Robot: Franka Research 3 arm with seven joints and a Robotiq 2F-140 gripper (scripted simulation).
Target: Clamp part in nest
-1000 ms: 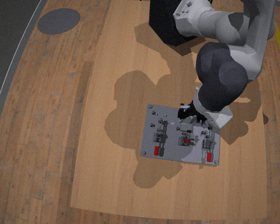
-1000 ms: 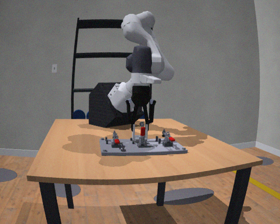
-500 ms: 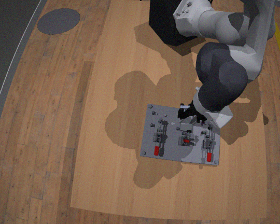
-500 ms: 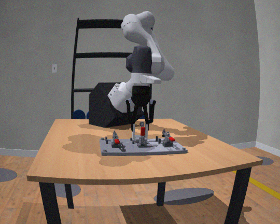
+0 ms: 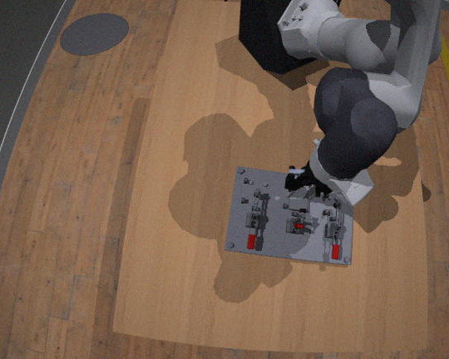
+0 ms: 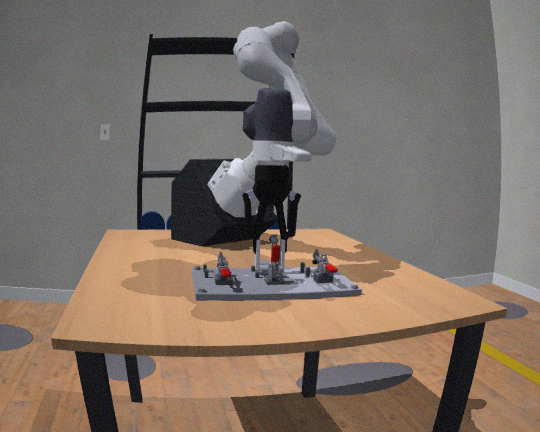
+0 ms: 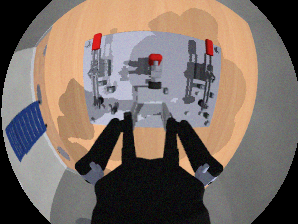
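Right now my hand is 3 cm above the grey part. Round my hand: grey fixture plate: 6 cm ahead, 5 cm below, 1 cm to the left.
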